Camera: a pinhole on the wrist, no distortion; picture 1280 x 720 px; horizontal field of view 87.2 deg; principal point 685.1 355.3 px. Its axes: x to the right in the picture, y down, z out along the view. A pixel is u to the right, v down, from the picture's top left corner.
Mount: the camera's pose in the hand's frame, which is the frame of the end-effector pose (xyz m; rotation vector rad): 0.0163 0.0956 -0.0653 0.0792 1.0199 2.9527
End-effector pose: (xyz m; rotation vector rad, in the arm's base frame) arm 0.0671 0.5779 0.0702 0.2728 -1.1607 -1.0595
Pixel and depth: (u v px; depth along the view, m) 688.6 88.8 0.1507
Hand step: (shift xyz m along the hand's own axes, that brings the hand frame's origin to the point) 0.0235 0.2355 0.0163
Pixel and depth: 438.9 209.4 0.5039
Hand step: 0.2274 0.4863 0.2553
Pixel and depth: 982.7 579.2 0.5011
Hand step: -0.1784 0.2803 0.4409
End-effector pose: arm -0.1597 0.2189 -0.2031 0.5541 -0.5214 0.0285
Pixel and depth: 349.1 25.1 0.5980
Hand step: 0.3465 0.6857 0.2105
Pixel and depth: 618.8 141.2 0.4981
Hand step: 0.0918 0.5259 0.2260
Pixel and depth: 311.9 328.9 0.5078
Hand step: 0.3250 0.4151 0.3094
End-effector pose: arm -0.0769 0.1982 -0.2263 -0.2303 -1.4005 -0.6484
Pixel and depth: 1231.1 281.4 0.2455
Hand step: -0.1698 0.2746 0.1194
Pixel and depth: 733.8 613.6 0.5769
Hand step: 0.0055 0.2781 0.5266
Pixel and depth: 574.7 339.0 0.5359
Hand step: 0.1328 0.4333 0.3440
